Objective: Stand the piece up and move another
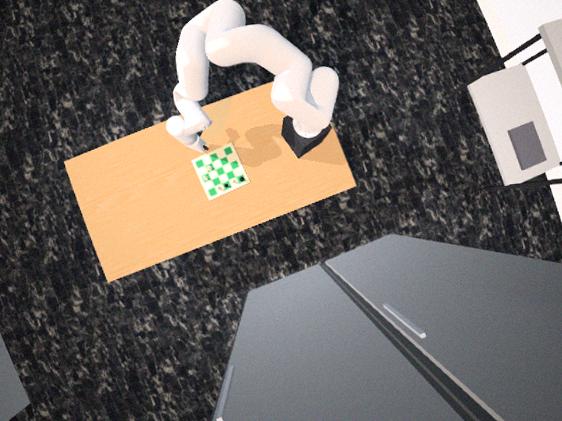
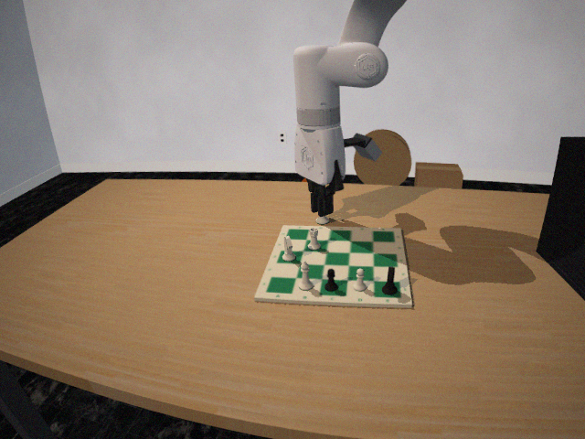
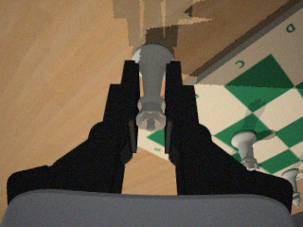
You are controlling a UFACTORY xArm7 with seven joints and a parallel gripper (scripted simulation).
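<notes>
Now: hand 6 cm past the black pawn, 21 cm to the right of it and 2 cm above it. The rest, counted from my hand: chessboard 5 cm behind, 13 cm to the left, 4 cm below; tall black piece 14 cm behind, 21 cm to the left, 2 cm below; white pawn 10 cm behind, 20 cm to the left, 2 cm below.
</notes>
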